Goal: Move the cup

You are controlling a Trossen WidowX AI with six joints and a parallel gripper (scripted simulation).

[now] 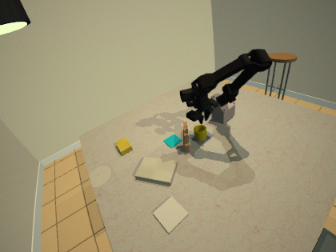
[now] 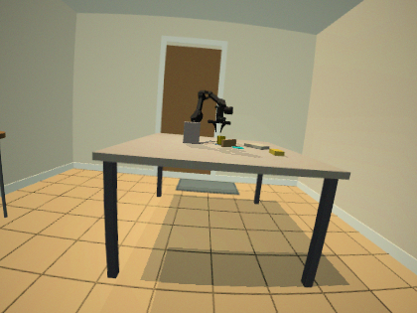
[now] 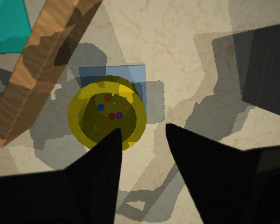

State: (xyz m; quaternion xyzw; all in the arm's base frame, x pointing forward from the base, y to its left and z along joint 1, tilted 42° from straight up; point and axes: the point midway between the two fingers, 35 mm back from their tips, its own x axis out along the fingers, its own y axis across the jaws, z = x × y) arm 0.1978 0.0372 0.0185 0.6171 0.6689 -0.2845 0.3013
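My gripper tip is 60 mm above the yellow cup and 30 mm short of it. From my gripper tip the other things lie so: wooden bar (90 mm ahead, 80 mm below, 50 mm to the right); blue-grey pad (110 mm below, 30 mm ahead); red marble (80 mm below, 30 mm ahead, 20 mm to the left).
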